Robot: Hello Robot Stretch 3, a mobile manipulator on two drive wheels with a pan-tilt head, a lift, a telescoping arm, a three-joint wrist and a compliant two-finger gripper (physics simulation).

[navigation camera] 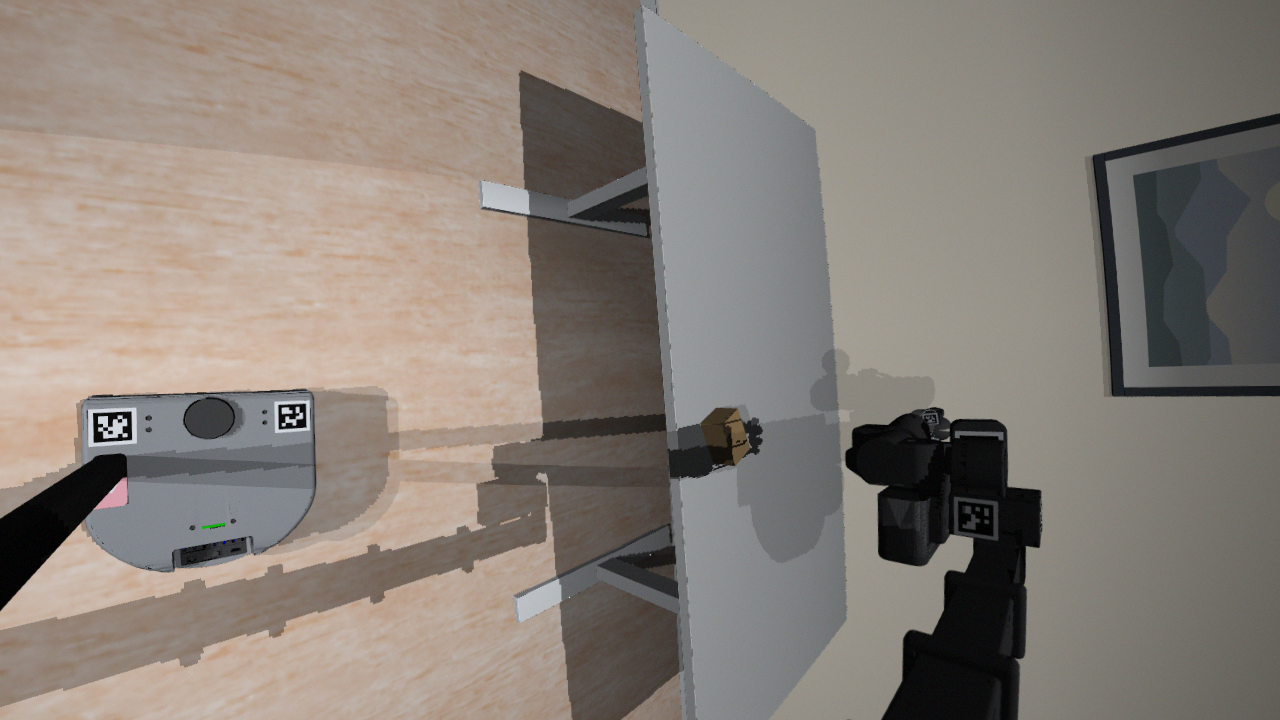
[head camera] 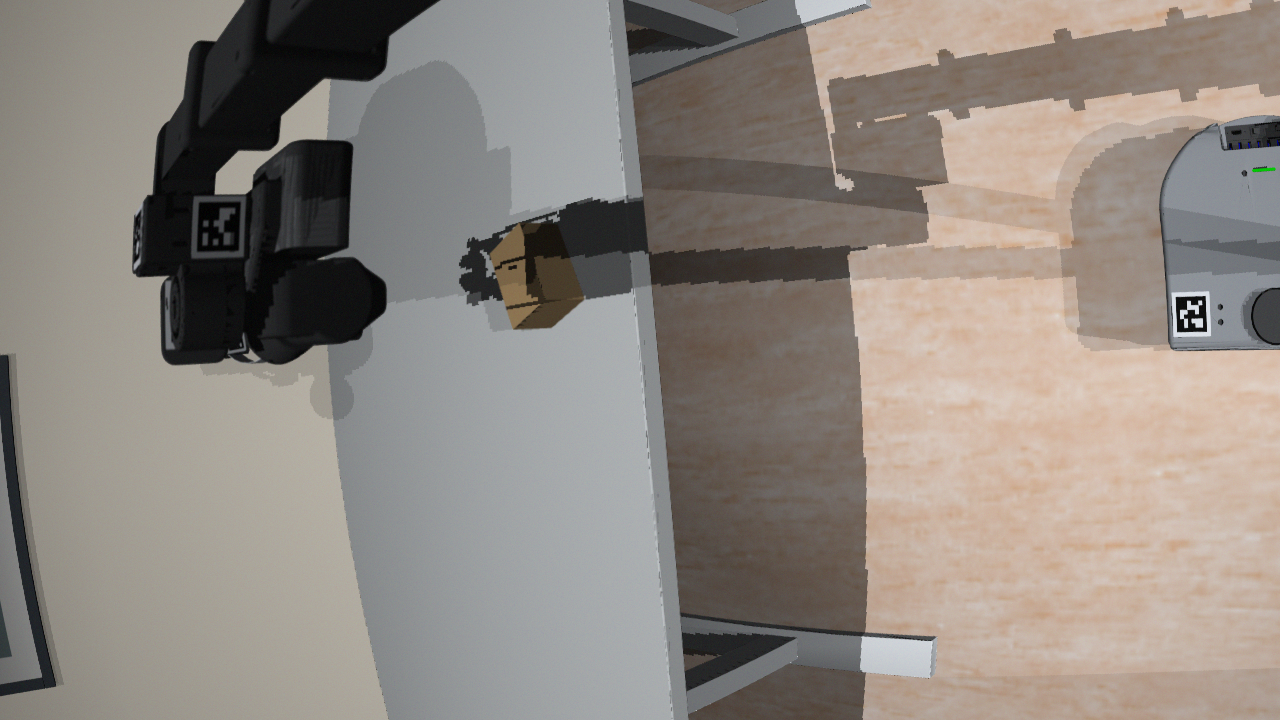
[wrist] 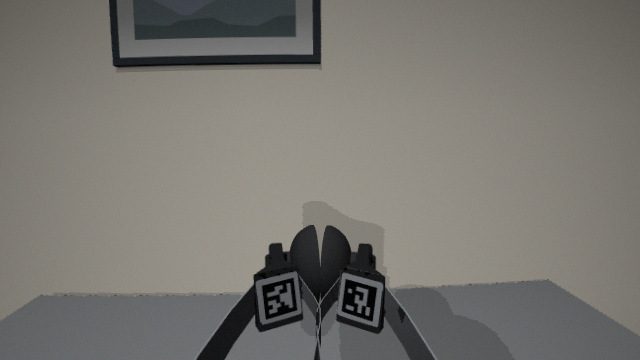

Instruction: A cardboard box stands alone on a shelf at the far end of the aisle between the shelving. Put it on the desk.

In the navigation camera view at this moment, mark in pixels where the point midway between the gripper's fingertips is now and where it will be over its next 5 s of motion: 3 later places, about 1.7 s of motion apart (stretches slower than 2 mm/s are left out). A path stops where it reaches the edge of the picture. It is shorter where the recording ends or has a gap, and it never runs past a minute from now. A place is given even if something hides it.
My gripper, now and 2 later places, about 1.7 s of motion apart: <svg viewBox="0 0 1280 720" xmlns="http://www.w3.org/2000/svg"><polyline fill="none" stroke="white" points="937,426 908,443 858,463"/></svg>
